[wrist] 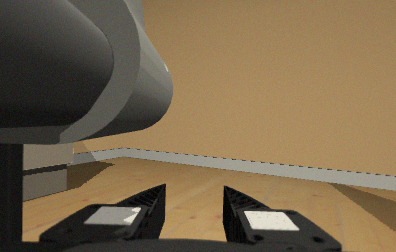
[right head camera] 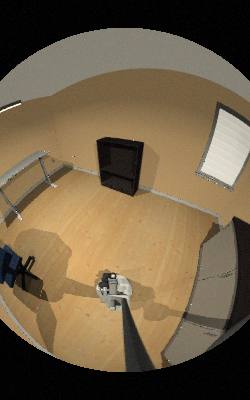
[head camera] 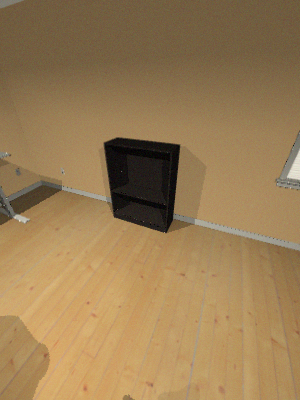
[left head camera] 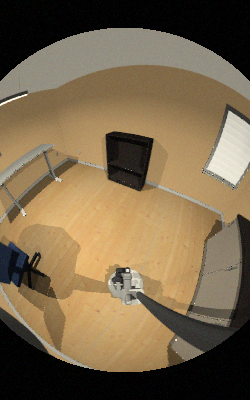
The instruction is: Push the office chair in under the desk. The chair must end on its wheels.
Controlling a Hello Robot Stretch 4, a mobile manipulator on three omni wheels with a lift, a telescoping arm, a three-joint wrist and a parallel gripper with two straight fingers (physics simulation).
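Places are measured from the robot's base along level axes (x left, y back, z up), in millimetres.
Pixels of known places: gripper, fingertip midpoint: (wrist: pixel 194 202) (right head camera: pixel 104 295) (left head camera: pixel 117 289).
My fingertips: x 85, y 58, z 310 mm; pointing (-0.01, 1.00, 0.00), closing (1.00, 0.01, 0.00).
Behind a point stands the place of what it marks.
The office chair, with blue seat and back (left head camera: pixel 17 262) {z 443, x 1350, y 47 mm} (right head camera: pixel 9 265) {z 445, x 1381, y 78 mm} and a black star base, is at the left edge of both side head views, partly cut off. It looks upright on its base. The desk (head camera: pixel 7 205) {z 176, x 1891, y -2134 mm} (left head camera: pixel 25 159) {z 924, x 1983, y -1579 mm} (right head camera: pixel 22 167) {z 918, x 1846, y -1495 mm} has a pale top and grey legs and stands along the left wall. Chair and desk are apart, with floor between them. My gripper (wrist: pixel 194 202) {z 310, x 85, y 58 mm} is open in the wrist view, its two black fingers apart with nothing between them. The chair does not show in the wrist view. The chair's wheels are too small to make out.
A black bookshelf (head camera: pixel 175 185) {z 566, x -418, y -1871 mm} (left head camera: pixel 149 165) (right head camera: pixel 138 170) {z 499, x -395, y -1838 mm} stands against the far wall. A long grey-brown cabinet (left head camera: pixel 220 270) (right head camera: pixel 212 285) {z 476, x -1055, y 164 mm} is on the right, below a window (left head camera: pixel 227 150) {z 1331, x -1637, y -1399 mm} (right head camera: pixel 224 150) {z 1356, x -1693, y -1371 mm}. My round base (left head camera: pixel 135 295) (right head camera: pixel 125 292) {z 186, x -129, y 34 mm} is low in both side head views.
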